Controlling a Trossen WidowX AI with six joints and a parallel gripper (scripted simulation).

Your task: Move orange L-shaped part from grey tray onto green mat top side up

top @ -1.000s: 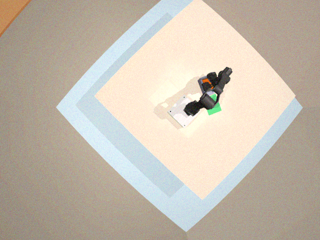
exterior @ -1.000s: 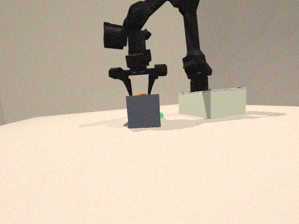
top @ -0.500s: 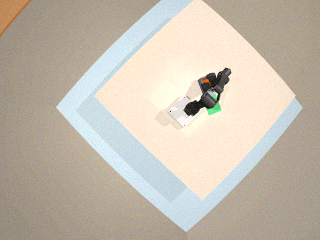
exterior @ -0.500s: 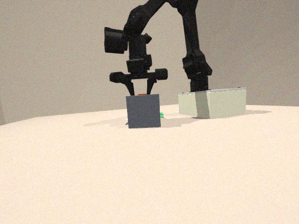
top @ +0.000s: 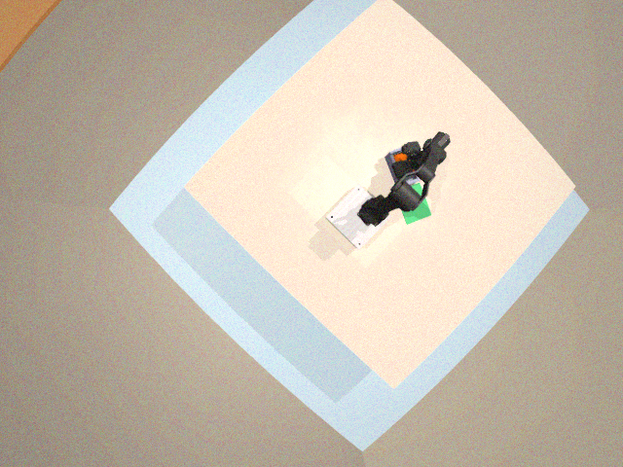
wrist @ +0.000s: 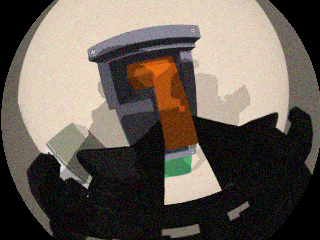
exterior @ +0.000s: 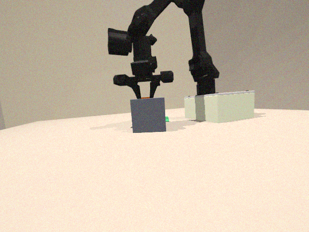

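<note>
The green mat lies 13 cm to the right of my gripper tip, 8 cm below it and 7 cm behind it. The rest, counted from my gripper tip: orange L-shaped part: 4 cm to the left, 3 cm below.
</note>
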